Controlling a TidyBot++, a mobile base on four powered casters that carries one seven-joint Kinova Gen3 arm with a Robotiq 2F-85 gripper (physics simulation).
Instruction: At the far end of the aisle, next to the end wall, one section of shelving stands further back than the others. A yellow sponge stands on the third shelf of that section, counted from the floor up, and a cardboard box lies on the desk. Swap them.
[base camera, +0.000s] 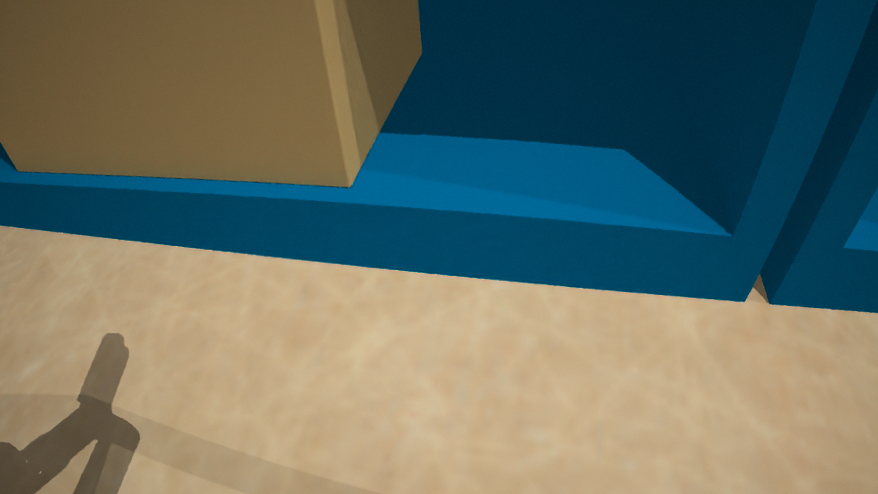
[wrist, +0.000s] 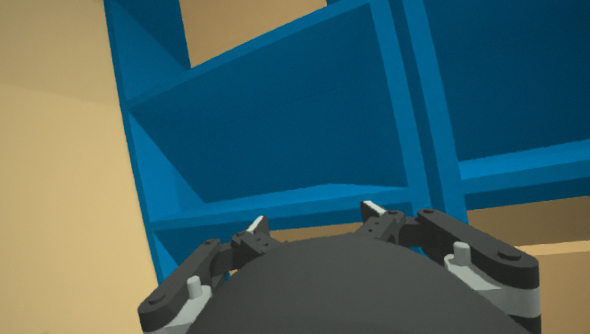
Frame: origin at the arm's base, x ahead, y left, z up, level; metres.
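Seen in the pictures: gripper, fingertip midpoint: (wrist: 314, 219).
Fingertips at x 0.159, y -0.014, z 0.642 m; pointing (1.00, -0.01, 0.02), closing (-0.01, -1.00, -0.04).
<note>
A point is followed by its place in that frame.
My gripper (wrist: 314, 219) {x 0.159, y -0.014, z 0.642 m} is open with nothing between its fingers, in front of a blue shelving section (base camera: 368, 236) {x 0.460, y 0.064, z -0.357 m} (wrist: 397, 100) {x 0.387, y -0.243, z 0.787 m} beside a tan wall (wrist: 55, 150) {x 0.424, y 0.674, z 0.873 m}. In the wrist view, the middle compartment above the fingertips shows its bare back panel, and no object shows in it. The yellow sponge, the desk and the box on the desk do not show in either view. Whether this section stands further back than its neighbour is hard to tell.
A large tan box (base camera: 184, 92) {x 0.515, y 0.210, z -0.225 m} stands in the bottom compartment. Another tan box (wrist: 240, 25) {x 0.485, y 0.085, z 1.122 m} is on the shelf above. A second blue section (wrist: 436, 100) {x 0.370, y -0.314, z 0.767 m} adjoins on the right, with a tan box (wrist: 560, 290) {x 0.349, y -0.490, z 0.324 m} low in it. Arm shadows lie on the floor (base camera: 491, 380) {x 0.331, y -0.030, z -0.397 m}.
</note>
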